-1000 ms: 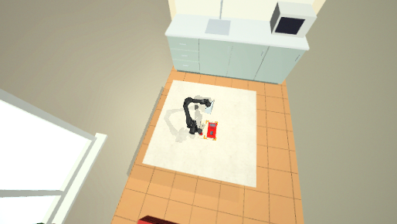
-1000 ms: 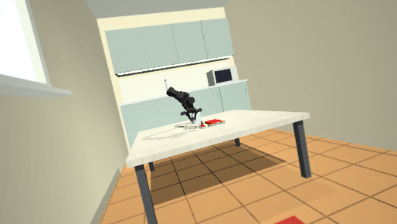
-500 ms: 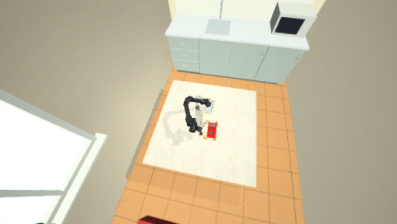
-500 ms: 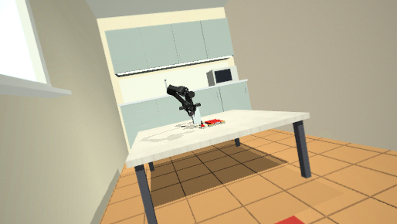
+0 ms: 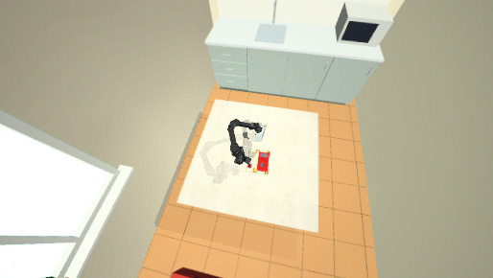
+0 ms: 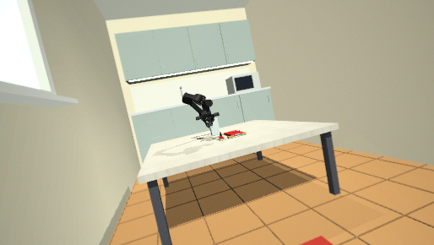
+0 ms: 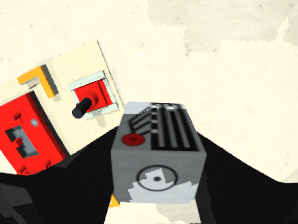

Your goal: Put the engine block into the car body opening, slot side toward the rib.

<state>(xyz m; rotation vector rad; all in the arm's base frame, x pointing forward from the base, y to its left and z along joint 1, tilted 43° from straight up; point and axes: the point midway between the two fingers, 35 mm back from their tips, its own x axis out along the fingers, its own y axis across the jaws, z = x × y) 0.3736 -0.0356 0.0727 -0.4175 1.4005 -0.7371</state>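
Now: gripper tip 1 cm below the engine block.
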